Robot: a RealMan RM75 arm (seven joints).
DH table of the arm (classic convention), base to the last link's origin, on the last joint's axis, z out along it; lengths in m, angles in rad. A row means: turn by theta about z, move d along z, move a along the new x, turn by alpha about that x. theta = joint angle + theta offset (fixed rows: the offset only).
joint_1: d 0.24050, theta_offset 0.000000, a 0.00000, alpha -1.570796
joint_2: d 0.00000, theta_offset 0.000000, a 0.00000, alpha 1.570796
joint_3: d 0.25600, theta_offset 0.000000, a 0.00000, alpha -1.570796
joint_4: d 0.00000, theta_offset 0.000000, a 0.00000, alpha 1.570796
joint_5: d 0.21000, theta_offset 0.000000, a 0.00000, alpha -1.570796
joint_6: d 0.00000, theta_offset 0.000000, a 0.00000, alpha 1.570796
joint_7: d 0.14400, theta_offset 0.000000, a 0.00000, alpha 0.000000
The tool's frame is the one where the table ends.
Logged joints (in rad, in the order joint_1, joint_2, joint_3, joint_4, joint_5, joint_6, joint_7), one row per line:
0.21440, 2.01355, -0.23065, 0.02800, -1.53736, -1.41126, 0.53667
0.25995, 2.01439, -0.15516, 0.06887, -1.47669, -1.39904, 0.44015
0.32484, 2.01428, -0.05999, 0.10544, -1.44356, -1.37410, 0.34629
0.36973, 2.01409, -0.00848, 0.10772, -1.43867, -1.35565, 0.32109
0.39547, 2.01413, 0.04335, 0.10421, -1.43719, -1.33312, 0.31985
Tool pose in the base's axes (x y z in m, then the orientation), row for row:
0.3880, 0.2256, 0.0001, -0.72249, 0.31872, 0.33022, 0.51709
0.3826, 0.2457, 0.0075, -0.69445, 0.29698, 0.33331, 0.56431
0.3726, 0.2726, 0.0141, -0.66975, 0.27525, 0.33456, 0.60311
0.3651, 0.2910, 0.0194, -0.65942, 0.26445, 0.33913, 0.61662
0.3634, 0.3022, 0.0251, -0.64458, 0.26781, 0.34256, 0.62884
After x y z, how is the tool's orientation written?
As a quaternion, x y z w.
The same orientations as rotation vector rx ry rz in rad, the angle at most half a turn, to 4 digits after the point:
-1.7344, 0.7651, 0.7927
-1.6339, 0.6987, 0.7842
-1.5507, 0.6373, 0.7746
-1.5183, 0.6089, 0.7809
-1.4769, 0.6136, 0.7849

